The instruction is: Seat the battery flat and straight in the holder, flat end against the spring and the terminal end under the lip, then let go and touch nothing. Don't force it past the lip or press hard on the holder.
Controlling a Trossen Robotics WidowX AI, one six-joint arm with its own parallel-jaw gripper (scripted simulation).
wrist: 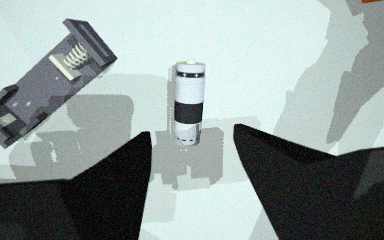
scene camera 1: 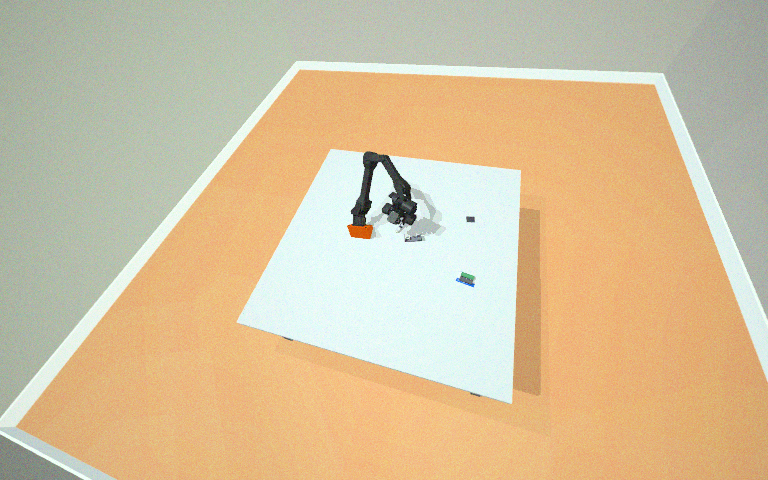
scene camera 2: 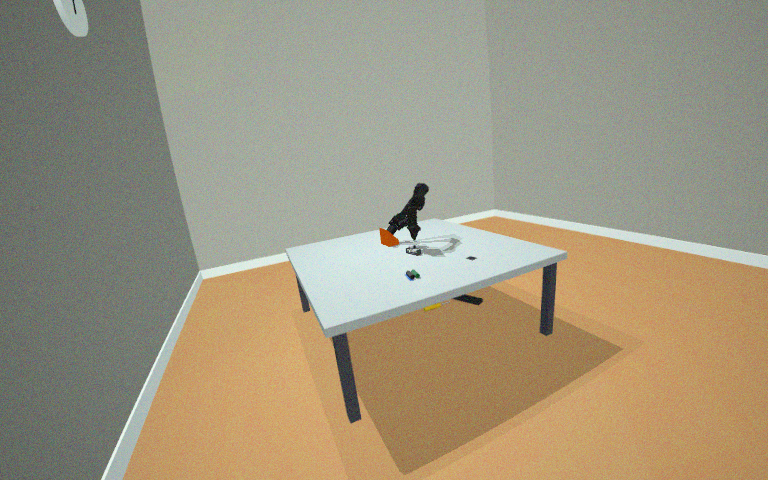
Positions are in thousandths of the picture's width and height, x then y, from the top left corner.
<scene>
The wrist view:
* my gripper: 501, 565
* white battery: 496, 315
</scene>
